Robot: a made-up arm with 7 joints.
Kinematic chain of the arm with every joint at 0, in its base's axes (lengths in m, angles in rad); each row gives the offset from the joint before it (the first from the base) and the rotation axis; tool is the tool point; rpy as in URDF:
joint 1: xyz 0 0 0.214 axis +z
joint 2: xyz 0 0 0 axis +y
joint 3: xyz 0 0 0.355 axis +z
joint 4: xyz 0.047 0 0 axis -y
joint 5: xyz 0.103 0 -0.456 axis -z
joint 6: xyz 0 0 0 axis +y
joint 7: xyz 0.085 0 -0.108 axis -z
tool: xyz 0 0 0 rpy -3.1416 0 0
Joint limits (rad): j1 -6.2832..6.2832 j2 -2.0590..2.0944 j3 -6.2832..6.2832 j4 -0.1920..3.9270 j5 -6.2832..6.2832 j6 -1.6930..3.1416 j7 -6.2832..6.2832
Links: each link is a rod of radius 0.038 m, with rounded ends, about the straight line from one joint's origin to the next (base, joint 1, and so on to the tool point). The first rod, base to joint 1, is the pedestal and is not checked.
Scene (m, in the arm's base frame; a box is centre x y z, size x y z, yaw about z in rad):
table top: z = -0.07
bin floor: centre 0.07 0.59 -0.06 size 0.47 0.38 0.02 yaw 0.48
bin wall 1: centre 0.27 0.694 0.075 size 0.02 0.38 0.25 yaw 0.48
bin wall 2: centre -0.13 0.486 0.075 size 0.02 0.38 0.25 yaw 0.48
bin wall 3: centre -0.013 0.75 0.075 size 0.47 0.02 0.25 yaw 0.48
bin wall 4: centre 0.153 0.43 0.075 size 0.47 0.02 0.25 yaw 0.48
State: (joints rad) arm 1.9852 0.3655 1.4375 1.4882 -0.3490 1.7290 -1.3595
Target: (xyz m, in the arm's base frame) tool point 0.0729 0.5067 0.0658
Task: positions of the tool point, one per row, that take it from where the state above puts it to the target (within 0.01 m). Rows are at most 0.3 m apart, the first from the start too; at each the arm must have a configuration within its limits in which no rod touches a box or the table.
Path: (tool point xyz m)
1: -0.5474 0.2126 0.3987
2: -0.3937 0.4084 0.3655
3: -0.1694 0.5142 0.3524
4: 0.0729 0.5067 0.3542
5: 0.0831 0.5252 0.2098
6: 0.0729 0.5067 0.0658

